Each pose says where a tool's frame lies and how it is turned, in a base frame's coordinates. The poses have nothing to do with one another.
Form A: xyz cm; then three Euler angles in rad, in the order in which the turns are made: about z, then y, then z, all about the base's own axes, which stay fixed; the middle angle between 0 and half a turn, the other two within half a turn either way.
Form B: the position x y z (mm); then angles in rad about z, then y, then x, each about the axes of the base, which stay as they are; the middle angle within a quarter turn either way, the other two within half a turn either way. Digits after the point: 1 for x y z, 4 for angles.
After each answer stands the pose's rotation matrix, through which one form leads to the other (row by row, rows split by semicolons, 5 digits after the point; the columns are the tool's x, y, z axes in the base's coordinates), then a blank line. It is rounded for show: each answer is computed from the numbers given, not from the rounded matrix.
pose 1, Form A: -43.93 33.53 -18.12 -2.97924 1.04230 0.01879
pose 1, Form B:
-439.3 335.3 -181.2 -2.9420 1.0420 -0.0322
-0.49448 0.10003 0.86341; -0.17096 -0.98514 0.01623; 0.85221 -0.13959 0.50424

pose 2, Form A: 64.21 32.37 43.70 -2.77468 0.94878 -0.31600
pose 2, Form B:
642.1 323.7 437.0 2.9972 0.8827 0.4090
-0.62844 -0.09141 0.77247; -0.17195 -0.95218 -0.25256; 0.75861 -0.29155 0.58268

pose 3, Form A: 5.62 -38.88 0.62 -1.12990 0.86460 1.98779
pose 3, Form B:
56.2 -388.8 6.2 0.7208 -0.3132 -0.8201
0.71471 -0.62788 -0.30815; 0.61949 0.36376 0.69564; -0.32469 -0.68808 0.64894

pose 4, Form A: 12.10 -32.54 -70.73 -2.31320 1.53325 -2.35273
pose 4, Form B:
121.0 -325.4 -707.3 2.3619 -0.7812 1.5179
-0.50495 -0.49919 -0.70416; 0.53723 0.45676 -0.70905; 0.67558 -0.73633 0.03754

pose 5, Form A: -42.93 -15.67 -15.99 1.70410 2.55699 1.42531
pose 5, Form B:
-429.3 -156.7 -159.9 -2.8867 0.0801 -2.5619
-0.96459 0.25133 0.08001; 0.25335 0.79853 0.54604; 0.07335 0.54697 -0.83393

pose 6, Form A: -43.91 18.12 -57.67 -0.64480 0.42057 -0.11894
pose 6, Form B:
-439.1 181.2 -576.7 -0.7750 0.4174 0.0530
0.65310 0.63962 0.40540; -0.68336 0.72847 -0.04845; -0.32631 -0.24539 0.91286

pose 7, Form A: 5.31 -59.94 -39.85 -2.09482 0.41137 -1.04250
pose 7, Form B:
53.1 -599.4 -398.5 3.1088 0.2029 0.3603
-0.97895 -0.03214 0.20156; -0.04033 -0.93761 -0.34535; 0.20008 -0.34621 0.91657

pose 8, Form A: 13.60 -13.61 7.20 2.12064 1.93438 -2.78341
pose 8, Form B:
136.0 -136.1 72.0 1.3096 -1.0661 2.3971
0.12486 -0.46716 -0.87531; -0.86364 0.38309 -0.32766; 0.48839 0.79687 -0.35563

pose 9, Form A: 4.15 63.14 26.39 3.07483 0.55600 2.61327
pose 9, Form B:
41.5 631.4 263.9 -0.6688 -0.4733 -0.3036
0.69830 0.55190 -0.45583; -0.48482 0.83317 0.26605; 0.52662 0.03521 0.84937

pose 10, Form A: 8.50 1.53 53.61 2.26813 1.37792 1.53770
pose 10, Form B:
85.0 15.3 536.1 -2.4506 0.0325 -1.3778
-0.77021 0.63696 0.03248; -0.09766 -0.16811 0.98092; 0.63027 0.75234 0.19168

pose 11, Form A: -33.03 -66.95 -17.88 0.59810 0.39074 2.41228
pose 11, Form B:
-330.3 -669.5 -178.8 2.9713 -0.2880 -0.2679
-0.94496 -0.16248 -0.28399; 0.08933 -0.96312 0.25380; -0.31476 0.21446 0.92463

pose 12, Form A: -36.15 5.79 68.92 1.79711 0.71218 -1.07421
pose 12, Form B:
-361.5 57.9 689.2 0.6156 0.3166 0.6493
0.77587 -0.54871 0.31134; 0.61361 0.54164 -0.57455; 0.14663 0.63682 0.75694

